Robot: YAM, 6 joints.
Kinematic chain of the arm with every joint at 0, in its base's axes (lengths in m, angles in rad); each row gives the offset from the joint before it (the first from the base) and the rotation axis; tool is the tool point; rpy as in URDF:
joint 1: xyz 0 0 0.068 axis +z
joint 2: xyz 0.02 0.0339 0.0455 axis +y
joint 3: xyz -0.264 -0.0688 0 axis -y
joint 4: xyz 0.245 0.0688 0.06 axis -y
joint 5: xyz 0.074 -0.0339 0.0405 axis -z
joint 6: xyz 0.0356 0 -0.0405 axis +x
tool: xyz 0 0 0 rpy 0 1.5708 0
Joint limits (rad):
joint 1: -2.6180..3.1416
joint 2: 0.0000..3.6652
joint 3: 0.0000..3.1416
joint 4: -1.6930..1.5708
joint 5: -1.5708..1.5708
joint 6: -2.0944..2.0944
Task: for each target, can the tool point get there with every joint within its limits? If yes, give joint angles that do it. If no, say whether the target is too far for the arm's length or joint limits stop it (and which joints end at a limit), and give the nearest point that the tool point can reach.
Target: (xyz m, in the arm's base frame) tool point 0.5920 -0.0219 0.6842
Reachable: no: too far | nearest point 0.4629 -0.0171 0.5554 | short by 0.182 m
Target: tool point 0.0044 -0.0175 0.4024
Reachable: yes | joints 0.7834 0.2801 1.1209 -0.9039 0.4523 -0.9889
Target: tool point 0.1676 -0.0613 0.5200
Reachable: yes | joints -0.3469 0.9670 1.2682 0.2698 0.0185 -1.5045
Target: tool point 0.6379 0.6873 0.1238
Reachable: no: too far | nearest point 0.4393 0.4733 0.1205 | short by 0.292 m
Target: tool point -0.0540 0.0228 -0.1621
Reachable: yes | joints 2.6531 3.2752 0.4418 1.1890 -0.1459 -1.7290
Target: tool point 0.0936 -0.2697 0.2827
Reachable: yes | joints -1.2124 1.4860 1.2817 -1.0330 0.1952 1.0533
